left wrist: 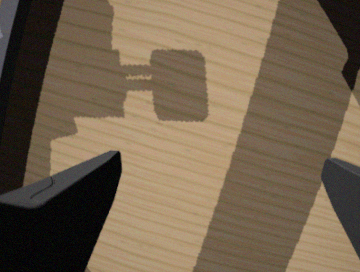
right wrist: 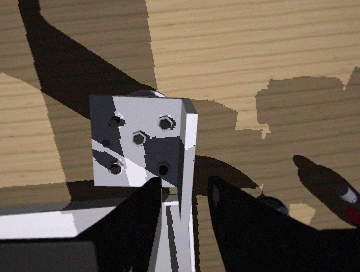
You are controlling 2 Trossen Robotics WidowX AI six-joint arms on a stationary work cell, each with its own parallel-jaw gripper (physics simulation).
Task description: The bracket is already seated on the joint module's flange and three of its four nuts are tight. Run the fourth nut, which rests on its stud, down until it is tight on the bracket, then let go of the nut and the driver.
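Places are measured from the left arm's base along level axes (x right, y down, z ahead), in metres.
Pixels of known places: left gripper, fingertip midpoint: (left wrist: 223,164); right gripper, fingertip midpoint: (right wrist: 184,186).
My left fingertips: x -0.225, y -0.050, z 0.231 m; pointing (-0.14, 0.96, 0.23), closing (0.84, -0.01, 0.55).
Behind a point stands the place of what it marks.
The grey bracket (right wrist: 132,107) @[x -0.237, y 0.043, z 0.434 m] is in the middle of the right wrist view, its side wall (right wrist: 190,130) @[x -0.274, y -0.001, z 0.429 m] along its right edge. Several hex nuts or bolt heads show on its face, including an upper right nut (right wrist: 165,123) @[x -0.262, y 0.035, z 0.438 m], an upper left nut (right wrist: 116,120) @[x -0.229, y 0.036, z 0.444 m] and a lower right nut (right wrist: 163,169) @[x -0.268, y 0.035, z 0.473 m] in shadow. How tight each is cannot be told. A round rim of the joint module (right wrist: 150,93) @[x -0.246, y 0.104, z 0.431 m] shows behind the bracket. My right gripper (right wrist: 184,186) @[x -0.272, y -0.037, z 0.445 m] is partly open and empty, its tips over the bracket's lower right edge. My left gripper (left wrist: 223,164) @[x -0.225, y -0.050, z 0.231 m] is wide open and empty, above the table.
A pale block-like structure (right wrist: 40,222) @[x -0.157, y 0.105, z 0.594 m] lies below the bracket. At the right are a red and white part (right wrist: 353,212) @[x -0.493, y 0.097, z 0.512 m] and a dark rounded object (right wrist: 274,204) @[x -0.392, y 0.085, z 0.512 m], neither clearly identifiable. The wooden table (left wrist: 175,175) @[x -0.220, y 0.109, z 0.174 m] (right wrist: 225,40) @[x -0.303, y 0.109, z 0.370 m] carries broad shadows. A dark edge (left wrist: 15,100) @[x -0.416, y 0.109, z 0.137 m] runs along its left.
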